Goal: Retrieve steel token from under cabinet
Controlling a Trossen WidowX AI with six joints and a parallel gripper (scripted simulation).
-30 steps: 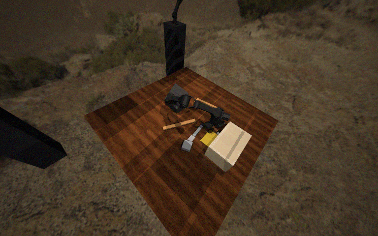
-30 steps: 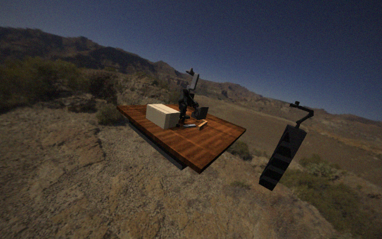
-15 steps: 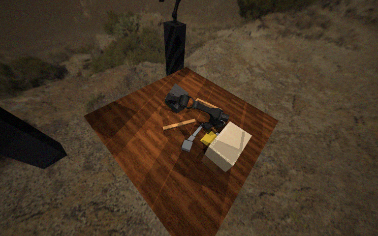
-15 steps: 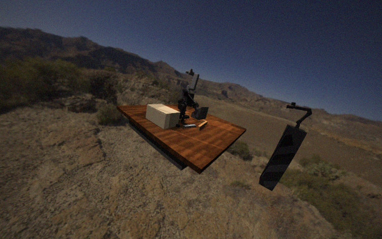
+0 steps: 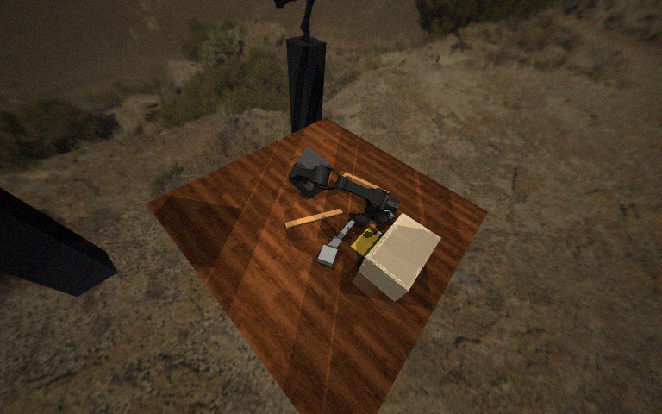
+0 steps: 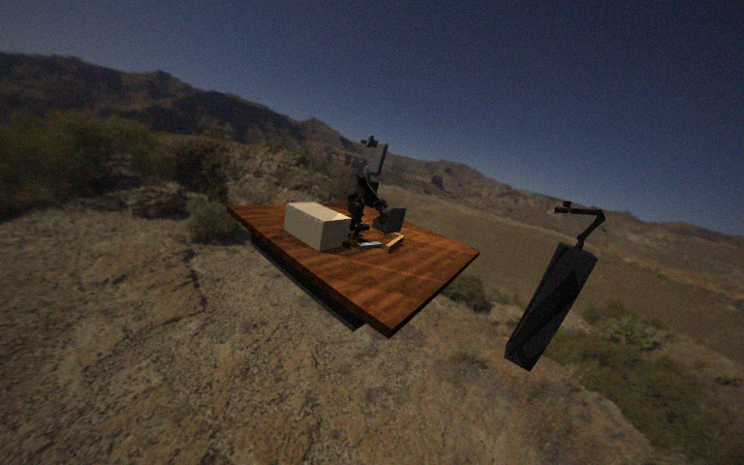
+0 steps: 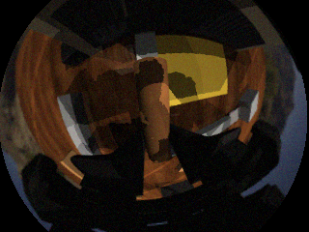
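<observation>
Now: the grey bar 1 cm ahead of my gripper tip and 13 cm to the left of it. The rest, counted from my gripper tip: steel token 24 cm ahead, 6 cm to the right; wooden stick 21 cm behind, 17 cm to the right; grey scraper 4 cm behind, 15 cm to the right.
</observation>
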